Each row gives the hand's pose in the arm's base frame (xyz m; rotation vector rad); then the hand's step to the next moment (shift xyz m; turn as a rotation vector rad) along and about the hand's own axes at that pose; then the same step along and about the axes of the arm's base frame.
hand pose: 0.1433 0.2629 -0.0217 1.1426 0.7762 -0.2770
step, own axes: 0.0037 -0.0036 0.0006 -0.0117 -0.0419 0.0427
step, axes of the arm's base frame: 0.0008 -0.0014 -0.0049 -0.0147 -0.0576 -0.0135
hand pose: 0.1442 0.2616 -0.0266 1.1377 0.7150 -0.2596
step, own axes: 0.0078 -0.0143 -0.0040 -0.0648 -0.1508 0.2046
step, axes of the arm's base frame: -0.0033 -0.0012 -0.0164 -0.0502 -0.2565 -0.0226
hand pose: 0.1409 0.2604 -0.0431 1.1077 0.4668 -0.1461
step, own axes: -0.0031 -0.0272 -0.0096 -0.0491 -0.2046 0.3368
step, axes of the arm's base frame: -0.0148 -0.0040 -0.0246 -0.0163 -0.3959 -0.0260
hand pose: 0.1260 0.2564 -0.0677 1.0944 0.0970 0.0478
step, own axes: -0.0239 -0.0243 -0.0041 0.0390 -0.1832 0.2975
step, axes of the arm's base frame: -0.0244 -0.0096 -0.0222 0.0675 -0.3437 -0.0297
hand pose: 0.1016 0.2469 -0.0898 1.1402 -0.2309 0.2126
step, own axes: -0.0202 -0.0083 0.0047 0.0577 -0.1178 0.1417
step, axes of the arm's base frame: -0.0173 -0.0086 -0.0112 0.0782 -0.1741 -0.0294
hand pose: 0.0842 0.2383 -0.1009 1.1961 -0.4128 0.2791
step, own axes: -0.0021 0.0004 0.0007 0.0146 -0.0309 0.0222
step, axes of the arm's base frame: -0.0022 -0.0005 -0.0004 0.0225 -0.0316 -0.0125
